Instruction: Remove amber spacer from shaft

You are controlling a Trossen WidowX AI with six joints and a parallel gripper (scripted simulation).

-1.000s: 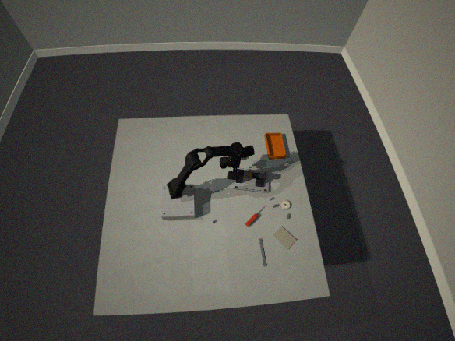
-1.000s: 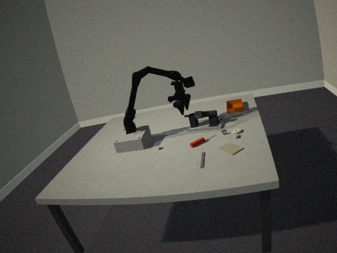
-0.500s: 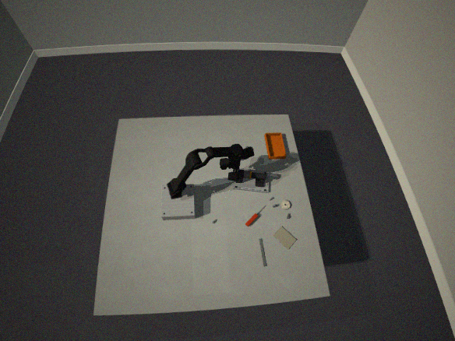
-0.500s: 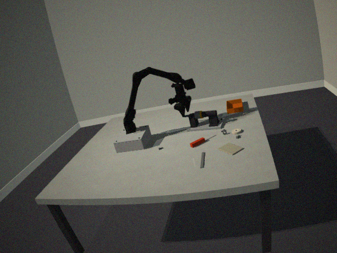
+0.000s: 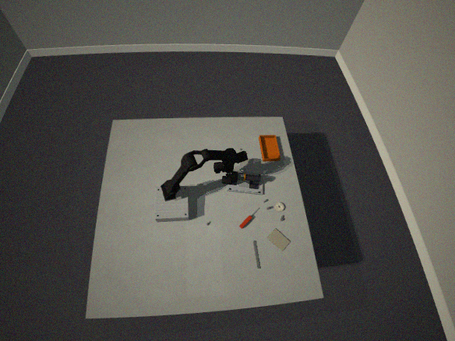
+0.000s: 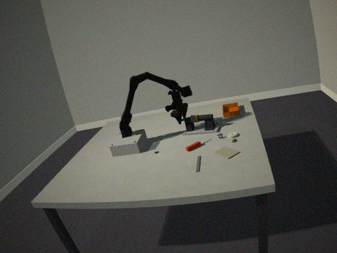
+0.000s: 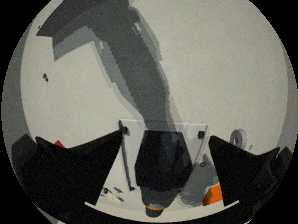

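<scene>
My gripper tip is now 70 mm short of the shaft, 30 mm to the left of it and 10 mm below it. The rest, counted from my gripper tip: white disc 280 mm ahead, 260 mm to the right, 60 mm below; then amber spacer 100 mm ahead, 40 mm to the right, 10 mm above; then orange bin 370 mm ahead, 170 mm to the left, 60 mm below.
</scene>
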